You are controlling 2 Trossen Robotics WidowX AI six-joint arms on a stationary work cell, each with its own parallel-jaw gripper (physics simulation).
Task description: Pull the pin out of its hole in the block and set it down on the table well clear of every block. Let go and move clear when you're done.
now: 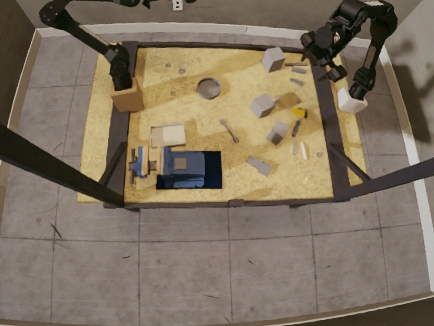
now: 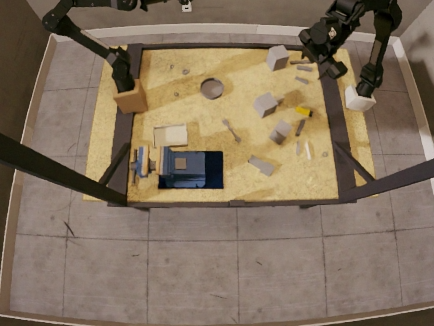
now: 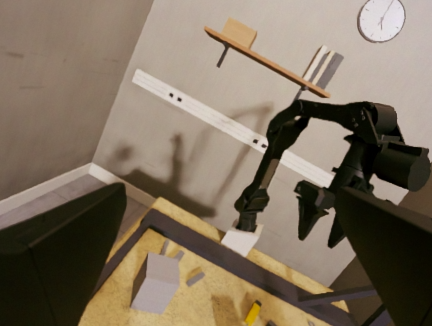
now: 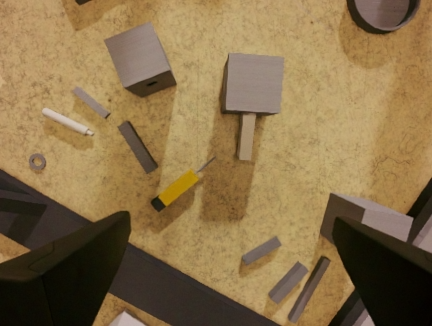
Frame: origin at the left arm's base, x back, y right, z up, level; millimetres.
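Seen in the pictures: left gripper, between the fingertips: (image 3: 233,195); right gripper, between the fingertips: (image 1: 309,71) (image 2: 310,69) (image 3: 315,244) (image 4: 232,223); left arm's base, origin of its link: (image 1: 123,85) (image 2: 126,87); right arm's base, origin of its link: (image 1: 355,95) (image 2: 363,93) (image 3: 246,227).
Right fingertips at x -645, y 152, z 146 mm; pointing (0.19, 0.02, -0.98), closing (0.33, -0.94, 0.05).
Pixels of each thing's middle, then the offset from my right fingertips to it.
- grey block, middle of its body: (image 4: 249,88) (image 2: 265,105) (image 1: 262,105) dz -243, dx +108, dy -13 mm
- light square pin, middle of its body: (image 4: 246,129) dz -248, dx +55, dy -30 mm
- second block, middle of its body: (image 4: 145,65) (image 2: 280,132) (image 1: 277,132) dz -233, dx +85, dy +121 mm
- third block, middle of its body: (image 4: 361,226) (image 3: 155,283) (image 2: 277,58) (image 1: 273,60) dz -233, dx -14, dy -232 mm
- yellow-handled tool, middle of its body: (image 4: 185,181) (image 3: 250,317) (image 2: 299,110) (image 1: 295,111) dz -269, dx -45, dy +23 mm
- white marker, middle of its body: (image 4: 68,123) dz -272, dx -24, dy +207 mm
- round dish, middle of its body: (image 1: 208,88) (image 2: 211,88) dz -268, dx +306, dy -150 mm
- shallow tray, middle of its body: (image 1: 167,135) (image 2: 170,136) dz -267, dx +515, dy +34 mm
- blue vise, middle of its body: (image 1: 175,164) (image 2: 176,164) dz -203, dx +505, dy +178 mm
A grey block (image 1: 262,106) (image 2: 265,105) (image 4: 254,85) stands right of the table's middle, and a light square pin (image 4: 246,137) sticks out sideways from its face. A second block (image 1: 277,133) (image 2: 280,132) (image 4: 141,57), with a dark hole in one side, and a third block (image 1: 273,59) (image 2: 277,58) (image 3: 157,285) (image 4: 367,220) stand apart from it. My right gripper (image 1: 312,69) (image 2: 311,66) (image 3: 315,244) (image 4: 232,223) is open and empty, high above the table's back right edge. My left gripper is open and empty, raised beyond the back edge.
A yellow-handled tool (image 1: 299,112) (image 2: 303,111) (image 4: 177,189) lies near the pin. Several grey bars and a white marker (image 4: 67,121) lie around the blocks. A round dish (image 1: 209,88) (image 2: 212,88), a shallow tray (image 1: 174,135) and a blue vise (image 1: 187,169) (image 2: 189,169) stand farther left.
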